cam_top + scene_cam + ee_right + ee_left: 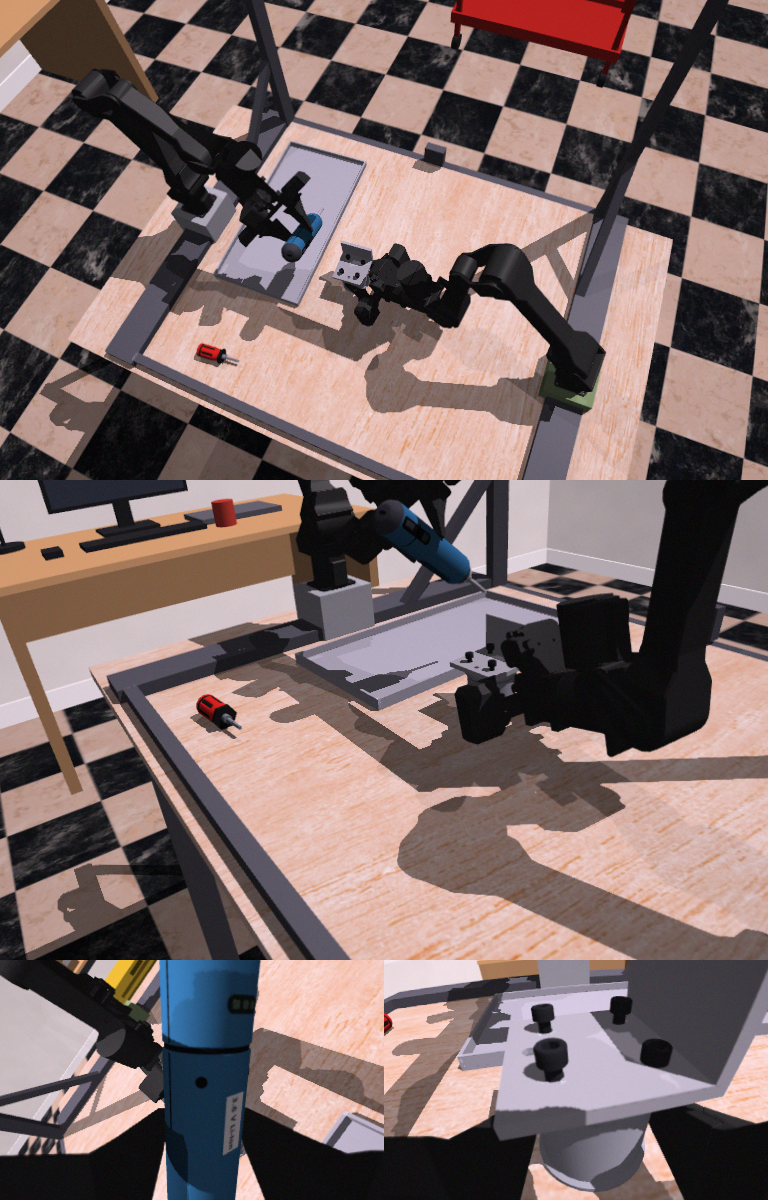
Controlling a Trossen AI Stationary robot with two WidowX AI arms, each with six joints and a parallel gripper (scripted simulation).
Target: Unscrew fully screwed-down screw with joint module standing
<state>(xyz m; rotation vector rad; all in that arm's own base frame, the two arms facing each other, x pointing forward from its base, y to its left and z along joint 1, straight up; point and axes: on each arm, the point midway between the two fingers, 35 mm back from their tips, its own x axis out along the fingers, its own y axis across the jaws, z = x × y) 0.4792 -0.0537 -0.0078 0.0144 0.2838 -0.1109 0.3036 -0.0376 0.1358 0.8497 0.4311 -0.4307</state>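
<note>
Now: the joint module 3 cm to the right of my left hand and 1 cm below it. From my left hand the other things lie so: screw: 3 cm above, 2 cm behind, 1 cm to the right; then grey bracket: 3 cm to the right, 3 cm above; then bit: 14 cm to the right, 8 cm above, 7 cm behind.
</note>
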